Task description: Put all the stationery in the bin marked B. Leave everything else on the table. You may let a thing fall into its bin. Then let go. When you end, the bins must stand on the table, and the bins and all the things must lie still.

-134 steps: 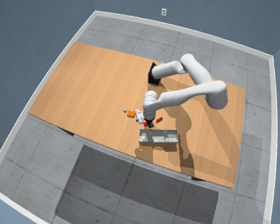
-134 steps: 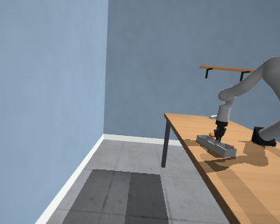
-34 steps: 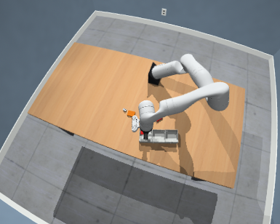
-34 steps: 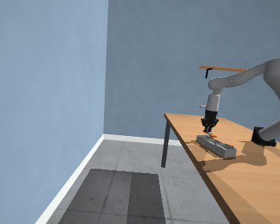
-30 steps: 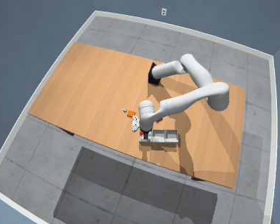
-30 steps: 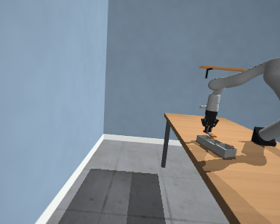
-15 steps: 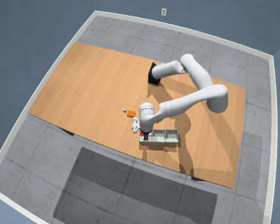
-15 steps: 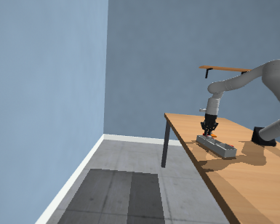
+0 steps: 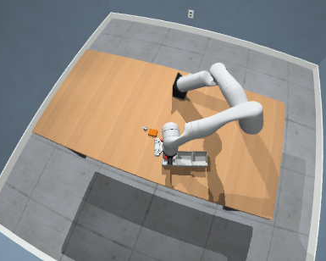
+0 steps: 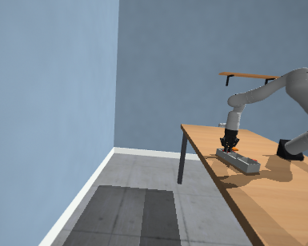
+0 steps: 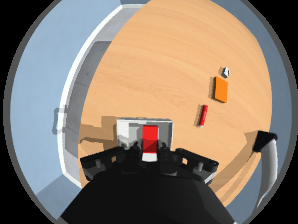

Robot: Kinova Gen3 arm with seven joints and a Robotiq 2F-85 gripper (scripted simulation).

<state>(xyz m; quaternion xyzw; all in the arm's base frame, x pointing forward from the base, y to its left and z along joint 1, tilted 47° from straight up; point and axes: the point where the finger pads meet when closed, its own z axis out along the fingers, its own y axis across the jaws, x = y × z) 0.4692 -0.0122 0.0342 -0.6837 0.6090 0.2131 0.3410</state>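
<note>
Now: hand 130 mm past the orange block, 130 mm to the left of it and 40 mm above it. Round my hand: small pale piece 150 mm behind, 190 mm to the right, 30 mm below; red-and-white item 10 mm to the left, 20 mm below; grey bin row 10 mm behind, 80 mm to the left, 20 mm below.
</note>
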